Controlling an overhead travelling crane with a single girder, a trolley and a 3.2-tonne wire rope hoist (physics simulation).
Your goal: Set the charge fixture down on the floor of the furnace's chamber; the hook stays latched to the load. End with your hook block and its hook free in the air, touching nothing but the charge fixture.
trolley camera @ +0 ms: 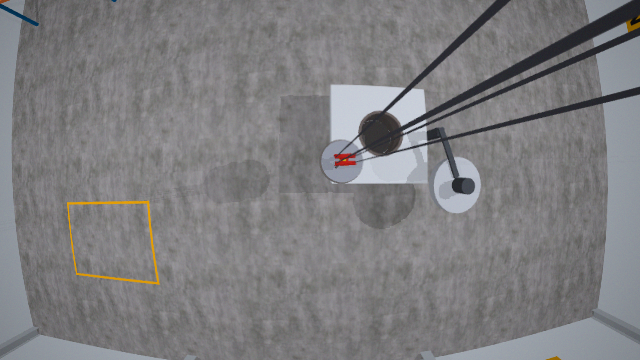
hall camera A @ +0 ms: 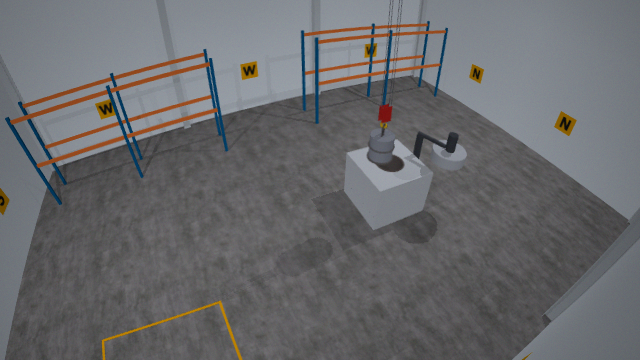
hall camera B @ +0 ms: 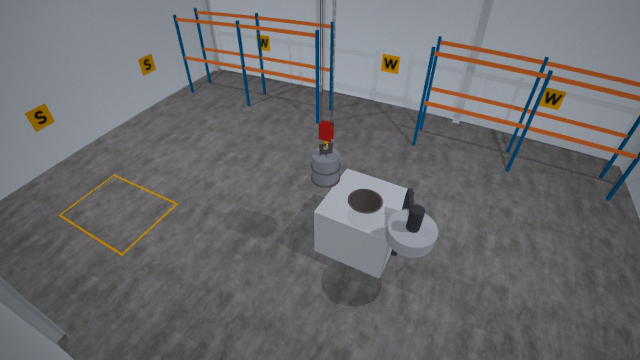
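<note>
The charge fixture (hall camera A: 381, 146) (hall camera B: 326, 167) (trolley camera: 331, 172) is a grey ribbed cylinder hanging upright in the air from my hook (hall camera A: 384, 126) (hall camera B: 326, 144) (trolley camera: 345, 160), which is latched to its top lug under the red hook block (hall camera A: 385, 113) (hall camera B: 326, 130). The furnace (hall camera A: 360, 185) (hall camera B: 350, 245) (trolley camera: 347, 102) is a white box with a round dark chamber opening (hall camera A: 394, 164) (hall camera B: 365, 201) (trolley camera: 375, 137) in its top. In the trolley camera, the fixture overlaps the furnace's left edge, below and left of the opening. The chamber floor is hard to make out.
A round white lid (hall camera A: 450, 159) (hall camera B: 420, 245) (trolley camera: 450, 202) hangs on a dark arm (hall camera A: 432, 139) (trolley camera: 448, 152) beside the furnace, away from the fixture. Blue and orange racks (hall camera A: 124, 130) (hall camera B: 183, 54) stand along the W wall. A yellow outline (hall camera A: 161, 321) (hall camera B: 91, 235) (trolley camera: 108, 202) marks the floor.
</note>
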